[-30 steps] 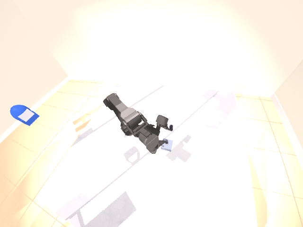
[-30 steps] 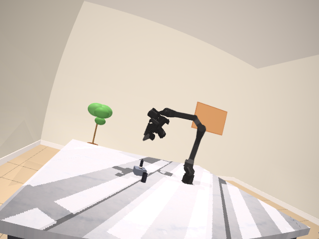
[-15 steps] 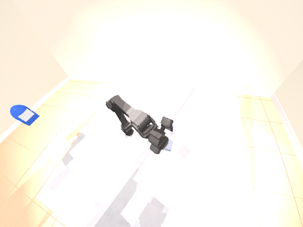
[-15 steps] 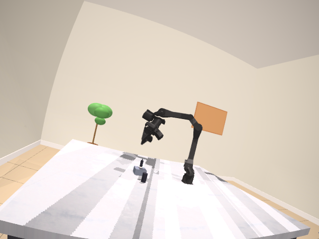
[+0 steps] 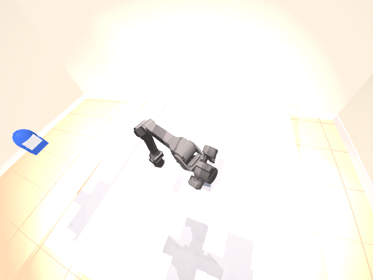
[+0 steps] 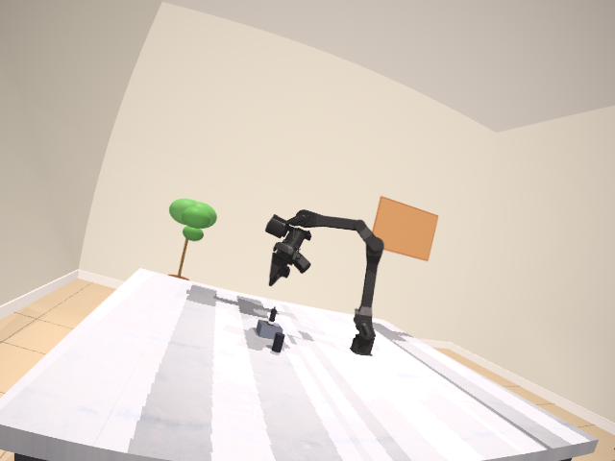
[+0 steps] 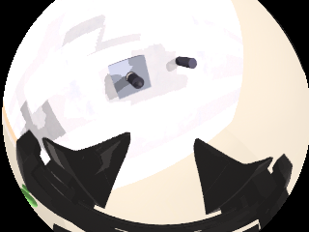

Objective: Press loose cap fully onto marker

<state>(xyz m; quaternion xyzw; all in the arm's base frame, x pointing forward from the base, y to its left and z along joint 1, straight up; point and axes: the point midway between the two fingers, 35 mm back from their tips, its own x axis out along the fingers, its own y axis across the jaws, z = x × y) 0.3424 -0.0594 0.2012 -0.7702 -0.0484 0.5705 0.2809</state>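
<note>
The dark cap is 30 mm behind my gripper tip, 150 mm to the left of it and 140 mm below it. From my gripper tip the other things lie so: holder block 30 mm behind, 10 mm to the left, 150 mm below.
</note>
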